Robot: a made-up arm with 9 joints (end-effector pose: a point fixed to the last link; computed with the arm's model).
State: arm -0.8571 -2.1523 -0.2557 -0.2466 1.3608 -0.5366 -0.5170 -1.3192 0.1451
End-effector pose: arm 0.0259 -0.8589 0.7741 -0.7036 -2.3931 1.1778
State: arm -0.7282 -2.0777 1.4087 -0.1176 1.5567 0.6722 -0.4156 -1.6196 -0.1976
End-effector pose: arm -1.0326 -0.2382 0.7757 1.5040 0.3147 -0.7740
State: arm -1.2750 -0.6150 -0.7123 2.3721 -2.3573 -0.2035 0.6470 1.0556 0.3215
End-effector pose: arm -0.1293 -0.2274 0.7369 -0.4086 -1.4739 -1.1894
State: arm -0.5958 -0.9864 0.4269 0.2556 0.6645 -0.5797 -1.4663 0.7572 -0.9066
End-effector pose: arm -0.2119 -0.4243 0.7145 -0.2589 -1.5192 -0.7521
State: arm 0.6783 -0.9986 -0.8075 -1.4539 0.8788 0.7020 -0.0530 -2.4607 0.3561
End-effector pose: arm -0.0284 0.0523 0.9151 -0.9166 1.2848 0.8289
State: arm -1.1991 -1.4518 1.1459 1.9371 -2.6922 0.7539 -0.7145 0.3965 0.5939
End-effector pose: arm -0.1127 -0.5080 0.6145 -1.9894 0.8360 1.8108
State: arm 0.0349 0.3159 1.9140 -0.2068 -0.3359 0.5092 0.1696 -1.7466 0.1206
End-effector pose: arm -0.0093 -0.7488 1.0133 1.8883 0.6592 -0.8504
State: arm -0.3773 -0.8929 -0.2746 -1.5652 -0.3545 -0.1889 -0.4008 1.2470 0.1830
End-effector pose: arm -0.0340 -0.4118 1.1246 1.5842 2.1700 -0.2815
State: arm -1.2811 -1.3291 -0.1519 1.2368 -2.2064 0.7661 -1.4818 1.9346 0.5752
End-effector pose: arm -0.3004 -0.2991 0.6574 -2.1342 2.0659 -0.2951
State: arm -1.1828 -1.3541 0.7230 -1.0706 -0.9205 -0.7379 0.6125 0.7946 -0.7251
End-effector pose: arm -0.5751 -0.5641 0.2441 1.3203 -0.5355 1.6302
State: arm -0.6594 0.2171 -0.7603 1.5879 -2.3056 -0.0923 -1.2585 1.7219 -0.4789
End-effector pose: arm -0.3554 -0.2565 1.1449 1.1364 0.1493 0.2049
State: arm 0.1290 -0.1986 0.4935 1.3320 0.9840 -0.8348 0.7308 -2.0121 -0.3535
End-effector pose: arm 0.1373 -0.8037 0.3892 1.6914 -0.6896 1.8674
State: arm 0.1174 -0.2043 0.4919 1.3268 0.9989 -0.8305 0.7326 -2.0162 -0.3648
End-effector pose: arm 0.1386 -0.8015 0.3909 1.6901 -0.6979 1.8733
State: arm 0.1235 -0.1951 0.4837 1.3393 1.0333 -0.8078 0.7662 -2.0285 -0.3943
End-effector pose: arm 0.1351 -0.8024 0.3836 1.7220 -0.6602 1.8683
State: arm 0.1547 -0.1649 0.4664 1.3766 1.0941 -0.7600 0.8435 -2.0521 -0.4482
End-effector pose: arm 0.1256 -0.8091 0.3647 1.7919 -0.5581 1.8473
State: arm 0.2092 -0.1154 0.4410 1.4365 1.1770 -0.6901 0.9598 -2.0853 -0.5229
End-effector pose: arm 0.1125 -0.8248 0.3380 1.8779 -0.3964 1.8106
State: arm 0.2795 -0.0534 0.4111 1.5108 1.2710 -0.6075 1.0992 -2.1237 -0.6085
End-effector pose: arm 0.0990 -0.8496 0.3099 1.9516 -0.1979 1.7609
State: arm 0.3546 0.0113 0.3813 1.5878 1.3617 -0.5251 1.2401 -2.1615 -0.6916
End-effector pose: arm 0.0874 -0.8797 0.2875 1.9964 0.0053 1.7040
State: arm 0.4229 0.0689 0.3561 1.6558 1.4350 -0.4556 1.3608 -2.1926 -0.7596
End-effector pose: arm 0.0789 -0.9085 0.2741 2.0140 0.1820 1.6482
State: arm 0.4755 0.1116 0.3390 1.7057 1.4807 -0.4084 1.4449 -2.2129 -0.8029
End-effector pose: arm 0.0730 -0.9297 0.2681 2.0184 0.3087 1.6032
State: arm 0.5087 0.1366 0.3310 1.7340 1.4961 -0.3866 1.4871 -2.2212 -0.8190
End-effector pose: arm 0.0692 -0.9407 0.2657 2.0231 0.3786 1.5758
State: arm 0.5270 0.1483 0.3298 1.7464 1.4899 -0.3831 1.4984 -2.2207 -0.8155
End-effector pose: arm 0.0665 -0.9440 0.2640 2.0319 0.4059 1.5629
